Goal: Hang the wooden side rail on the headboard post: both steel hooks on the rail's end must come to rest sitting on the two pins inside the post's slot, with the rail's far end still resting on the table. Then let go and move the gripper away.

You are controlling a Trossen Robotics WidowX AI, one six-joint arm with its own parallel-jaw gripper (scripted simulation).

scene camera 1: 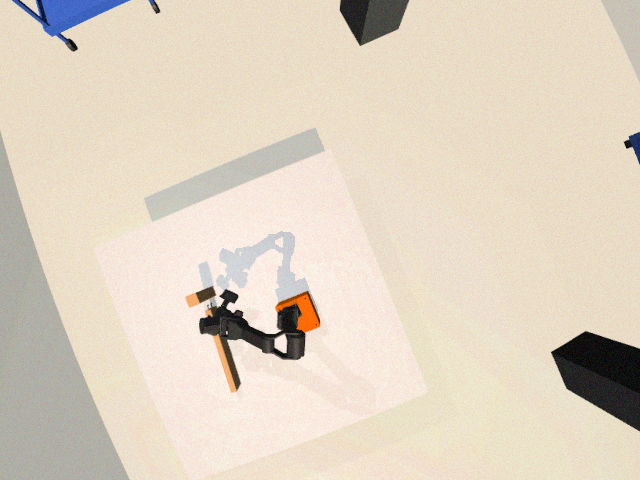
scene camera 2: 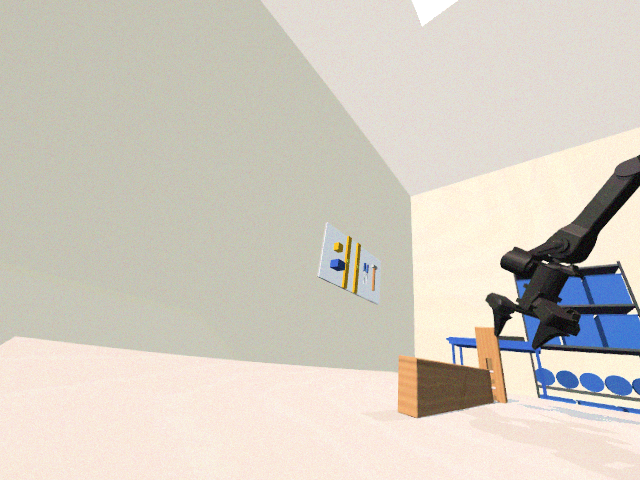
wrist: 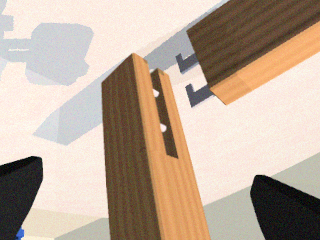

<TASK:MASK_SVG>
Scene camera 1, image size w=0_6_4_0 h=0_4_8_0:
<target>wooden side rail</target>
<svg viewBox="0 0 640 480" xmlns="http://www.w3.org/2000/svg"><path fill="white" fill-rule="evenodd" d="M218 332L213 338L231 393L237 392L241 382L227 340L219 338ZM210 303L211 308L209 309L209 305L207 305L205 313L206 315L213 316L217 310L217 306L212 307L213 303Z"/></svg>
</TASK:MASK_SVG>
